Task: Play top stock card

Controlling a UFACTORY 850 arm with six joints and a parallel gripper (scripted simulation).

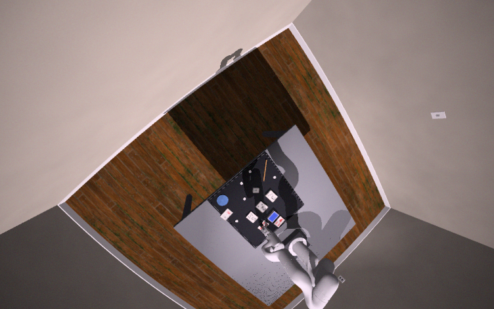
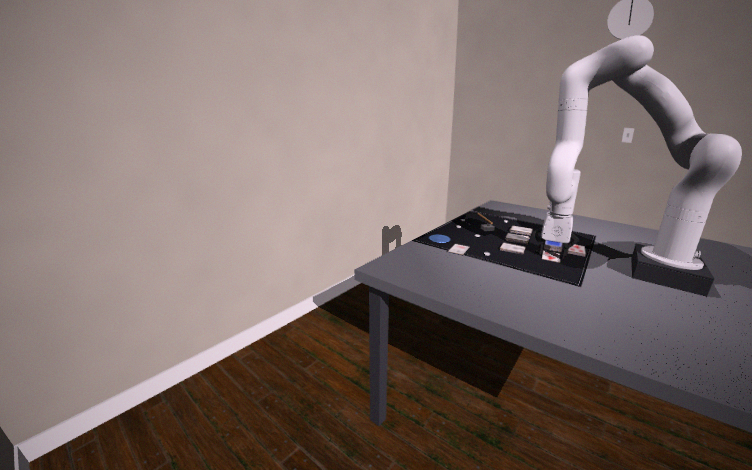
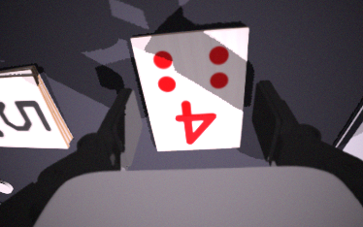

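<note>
Right now the red 4 card is 20 mm below my hand. Round my hand: red 4: 90 mm behind, 120 mm to the right, 10 mm below; then black 5: 150 mm ahead, 10 mm to the left, 10 mm below; then black 2: 150 mm ahead, 110 mm to the right, 10 mm below.
</note>
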